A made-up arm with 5 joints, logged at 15 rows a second.
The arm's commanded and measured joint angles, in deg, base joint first. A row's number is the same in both.
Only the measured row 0 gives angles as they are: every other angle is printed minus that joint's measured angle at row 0.
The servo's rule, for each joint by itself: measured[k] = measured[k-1] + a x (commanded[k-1-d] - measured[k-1]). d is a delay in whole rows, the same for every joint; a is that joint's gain. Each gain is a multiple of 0.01, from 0.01 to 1. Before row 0 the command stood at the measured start. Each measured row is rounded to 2 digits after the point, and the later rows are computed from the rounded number. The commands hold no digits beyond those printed.
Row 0, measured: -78.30, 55.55, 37.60, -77.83, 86.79
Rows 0 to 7, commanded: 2.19, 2.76, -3.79, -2.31, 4.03; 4.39, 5.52, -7.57, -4.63, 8.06; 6.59, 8.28, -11.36, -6.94, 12.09; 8.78, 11.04, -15.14, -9.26, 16.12; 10.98, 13.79, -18.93, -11.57, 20.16; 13.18, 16.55, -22.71, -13.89, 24.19; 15.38, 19.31, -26.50, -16.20, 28.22; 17.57, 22.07, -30.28, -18.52, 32.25
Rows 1 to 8, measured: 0.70, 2.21, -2.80, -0.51, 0.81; 1.88, 4.86, -6.33, -1.42, 2.26; 3.39, 7.60, -10.05, -2.63, 4.23; 5.11, 10.35, -13.82, -4.09, 6.61; 6.99, 13.10, -17.60, -5.74, 9.32; 8.97, 15.86, -21.38, -7.53, 12.29; 11.02, 18.62, -25.17, -9.44, 15.48; 13.12, 21.38, -28.95, -11.44, 18.83
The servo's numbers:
d 0
a 0.32 0.80 0.74 0.22 0.20

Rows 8 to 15, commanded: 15.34, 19.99, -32.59, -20.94, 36.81; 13.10, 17.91, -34.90, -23.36, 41.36; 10.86, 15.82, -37.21, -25.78, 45.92; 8.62, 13.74, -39.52, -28.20, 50.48; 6.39, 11.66, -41.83, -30.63, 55.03; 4.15, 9.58, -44.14, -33.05, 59.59; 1.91, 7.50, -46.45, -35.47, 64.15; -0.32, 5.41, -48.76, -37.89, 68.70
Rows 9 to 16, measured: 13.83, 20.27, -31.64, -13.53, 22.43; 13.60, 18.38, -34.05, -15.69, 26.22; 12.72, 16.33, -36.39, -17.91, 30.16; 11.41, 14.26, -38.71, -20.17, 34.22; 9.80, 12.18, -41.02, -22.47, 38.38; 7.99, 10.10, -43.33, -24.80, 42.62; 6.04, 8.02, -45.64, -27.15, 46.93; 4.00, 5.93, -47.95, -29.51, 51.28
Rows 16 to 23, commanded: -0.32, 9.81, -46.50, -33.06, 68.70; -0.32, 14.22, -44.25, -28.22, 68.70; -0.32, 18.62, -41.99, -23.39, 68.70; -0.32, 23.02, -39.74, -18.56, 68.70; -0.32, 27.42, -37.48, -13.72, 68.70; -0.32, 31.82, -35.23, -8.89, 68.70; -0.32, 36.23, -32.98, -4.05, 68.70; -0.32, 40.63, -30.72, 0.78, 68.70
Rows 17 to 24, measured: 2.62, 9.03, -46.88, -30.29, 54.76; 1.68, 13.18, -44.93, -29.83, 57.55; 1.04, 17.53, -42.75, -28.41, 59.78; 0.60, 21.92, -40.52, -26.24, 61.56; 0.31, 26.32, -38.27, -23.49, 62.99; 0.11, 30.72, -36.02, -20.28, 64.13; -0.03, 35.13, -33.77, -16.71, 65.04; -0.12, 39.53, -31.51, -12.86, 65.77
